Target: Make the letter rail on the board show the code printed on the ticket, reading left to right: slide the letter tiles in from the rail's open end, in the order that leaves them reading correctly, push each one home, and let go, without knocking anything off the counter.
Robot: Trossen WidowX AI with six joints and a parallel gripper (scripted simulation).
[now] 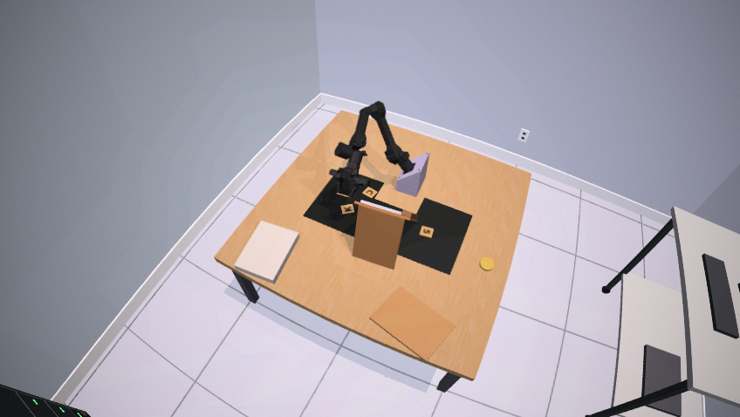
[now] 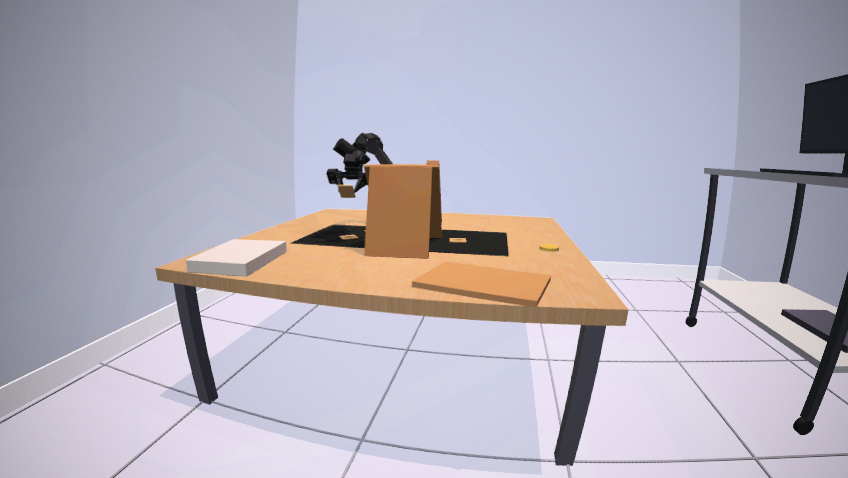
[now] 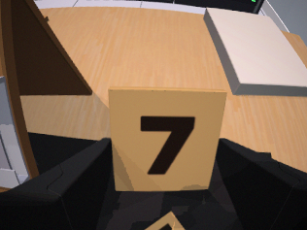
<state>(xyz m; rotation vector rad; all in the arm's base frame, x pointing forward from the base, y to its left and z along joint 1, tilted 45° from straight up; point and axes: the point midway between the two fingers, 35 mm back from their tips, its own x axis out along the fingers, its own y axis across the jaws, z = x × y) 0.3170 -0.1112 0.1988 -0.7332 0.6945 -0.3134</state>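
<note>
The white ticket is 240 mm to the left of my gripper tip, 80 mm below it and 50 mm behind it. The rest, counted from my gripper tip: thin panel: 460 mm to the left, 410 mm ahead, 170 mm below; then white slab: 310 mm ahead, 270 mm to the right, 160 mm below.
</note>
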